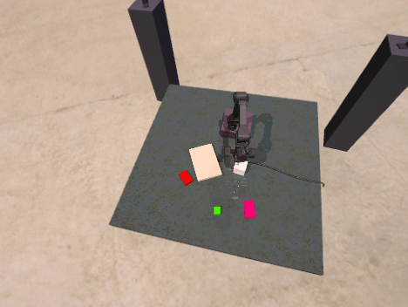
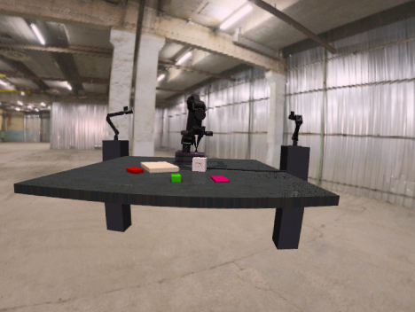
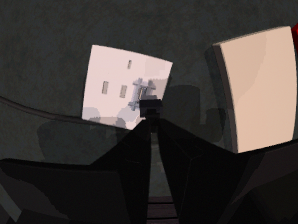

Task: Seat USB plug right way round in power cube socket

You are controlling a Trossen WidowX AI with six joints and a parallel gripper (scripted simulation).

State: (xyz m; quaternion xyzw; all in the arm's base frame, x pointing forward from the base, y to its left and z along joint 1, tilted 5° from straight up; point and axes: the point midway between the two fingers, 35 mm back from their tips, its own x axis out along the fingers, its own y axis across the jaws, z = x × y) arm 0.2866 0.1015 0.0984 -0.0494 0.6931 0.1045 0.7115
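Right now the dark USB plug is 20 mm below my gripper tip. Round my gripper tip: small green cube: 330 mm ahead, 50 mm to the right, 120 mm below; then beige flat slab: 20 mm ahead, 230 mm to the right, 120 mm below; then pink flat block: 260 mm ahead, 140 mm to the left, 130 mm below.
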